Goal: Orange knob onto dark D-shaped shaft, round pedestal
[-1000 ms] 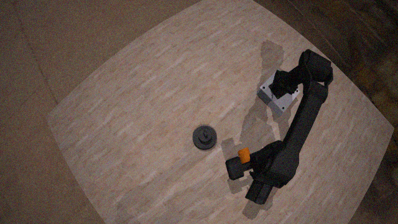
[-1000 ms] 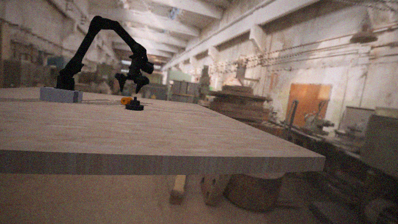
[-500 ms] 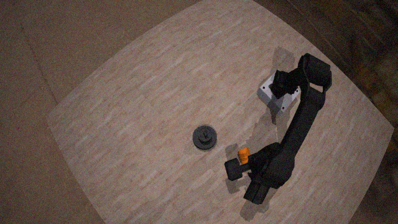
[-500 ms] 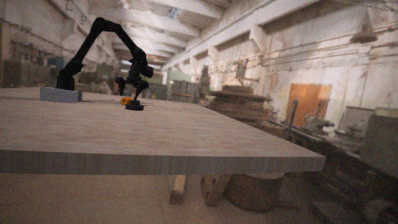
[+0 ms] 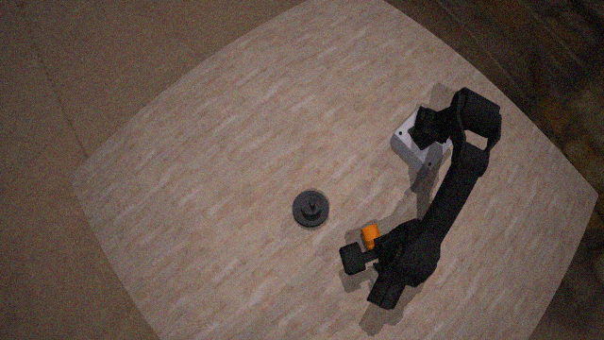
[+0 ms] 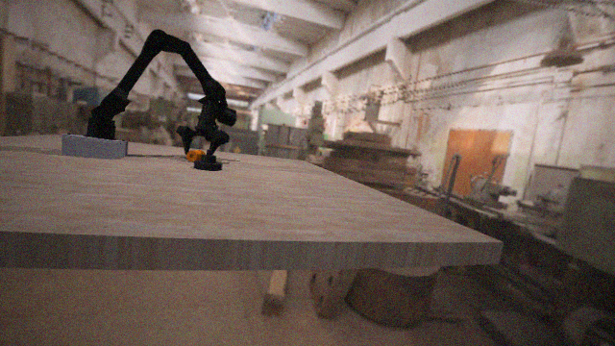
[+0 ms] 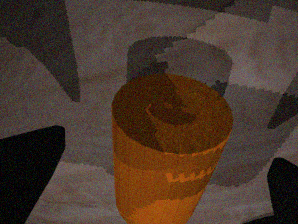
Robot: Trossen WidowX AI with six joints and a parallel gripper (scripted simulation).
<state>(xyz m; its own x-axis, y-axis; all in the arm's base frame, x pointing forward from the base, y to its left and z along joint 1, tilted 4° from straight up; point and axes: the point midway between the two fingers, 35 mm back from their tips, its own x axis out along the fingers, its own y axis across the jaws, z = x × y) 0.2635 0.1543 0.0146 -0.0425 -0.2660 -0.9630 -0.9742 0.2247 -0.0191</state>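
The orange knob lies right at my gripper tip. Round my gripper tip: dark pedestal 140 mm to the right, 80 mm ahead, 10 mm above.
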